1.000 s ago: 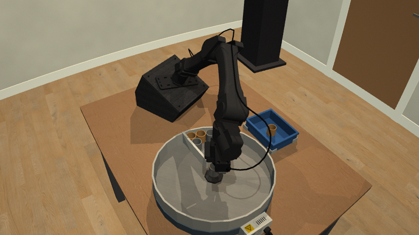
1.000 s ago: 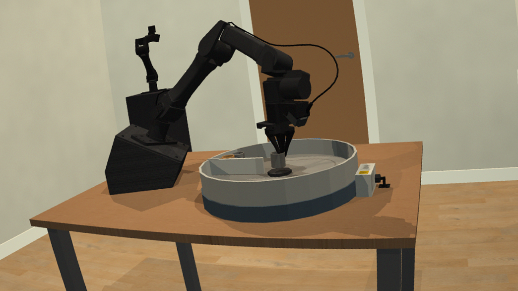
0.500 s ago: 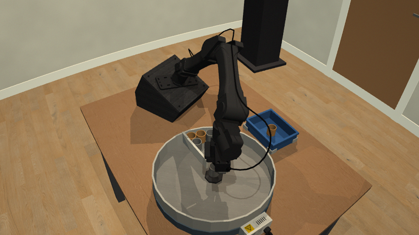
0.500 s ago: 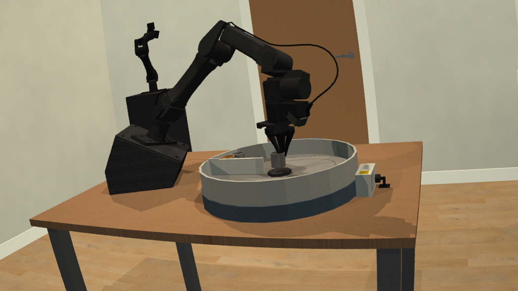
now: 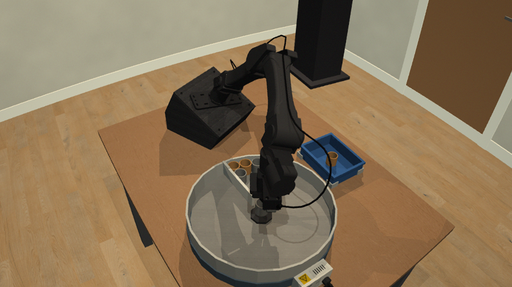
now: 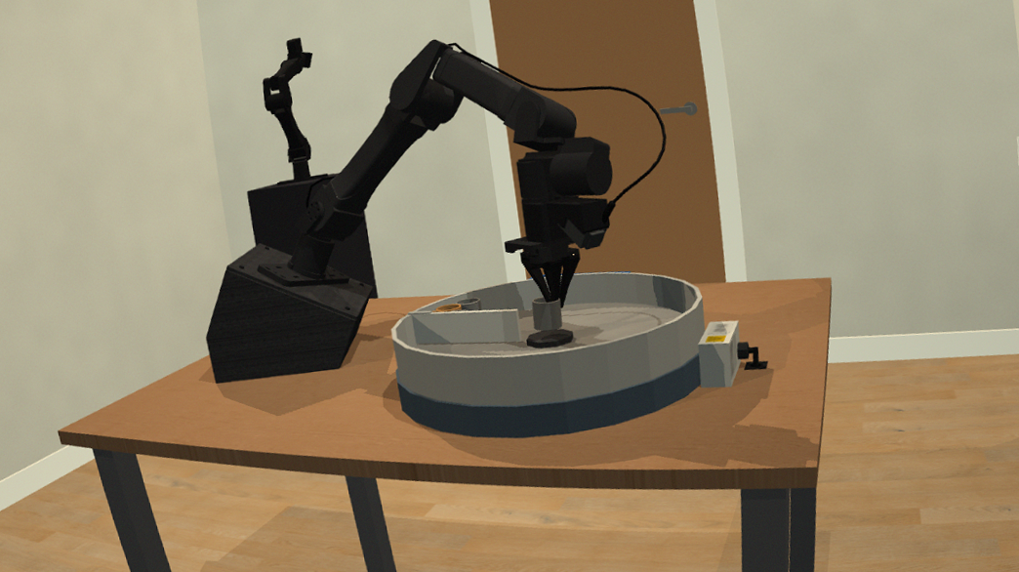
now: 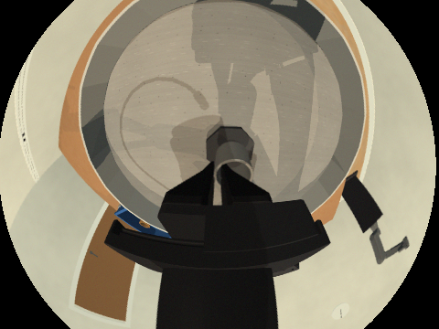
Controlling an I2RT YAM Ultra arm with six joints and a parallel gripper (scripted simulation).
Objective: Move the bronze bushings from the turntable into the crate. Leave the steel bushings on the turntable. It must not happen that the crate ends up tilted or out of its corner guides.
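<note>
The grey turntable is 1 cm behind my hand, 1 cm to the right of it and 5 cm below it. From my hand the other things lie so: blue crate (13 cm behind, 34 cm to the left, 8 cm below).
</note>
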